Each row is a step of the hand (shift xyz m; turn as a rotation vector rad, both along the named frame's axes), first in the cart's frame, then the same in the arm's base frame.
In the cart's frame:
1: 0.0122 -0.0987 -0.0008 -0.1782 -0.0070 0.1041
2: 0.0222 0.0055 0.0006 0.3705 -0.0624 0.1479
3: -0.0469 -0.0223 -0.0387 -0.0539 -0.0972 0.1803
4: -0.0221 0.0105 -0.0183 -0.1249 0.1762 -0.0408
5: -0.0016 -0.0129 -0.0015 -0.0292 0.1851 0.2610
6: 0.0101 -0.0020 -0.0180 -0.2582 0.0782 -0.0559
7: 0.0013 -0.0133 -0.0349 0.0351 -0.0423 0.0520
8: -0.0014 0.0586 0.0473 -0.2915 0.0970 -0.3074
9: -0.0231 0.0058 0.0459 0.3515 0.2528 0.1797
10: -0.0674 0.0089 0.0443 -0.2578 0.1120 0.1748
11: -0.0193 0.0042 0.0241 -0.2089 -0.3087 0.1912
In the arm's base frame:
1: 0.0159 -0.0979 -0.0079 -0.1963 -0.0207 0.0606
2: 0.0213 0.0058 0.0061 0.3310 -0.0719 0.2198
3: -0.0363 -0.0188 -0.0502 -0.0884 -0.1165 0.1532
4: -0.0179 0.0120 -0.0216 -0.1196 0.1775 -0.0499
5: -0.0007 -0.0127 -0.0031 -0.0930 0.1561 0.2650
6: 0.0139 0.0001 -0.0154 -0.2424 0.0796 -0.1039
7: 0.0095 -0.0095 -0.0349 0.0244 -0.0470 0.0540
8: -0.0140 0.0533 0.0514 -0.2203 0.1243 -0.3534
9: -0.0328 0.0006 0.0399 0.2933 0.2379 0.2777
10: -0.0758 0.0031 0.0288 -0.2941 0.0889 0.1232
11: -0.0243 0.0013 0.0195 -0.2337 -0.3304 0.1082

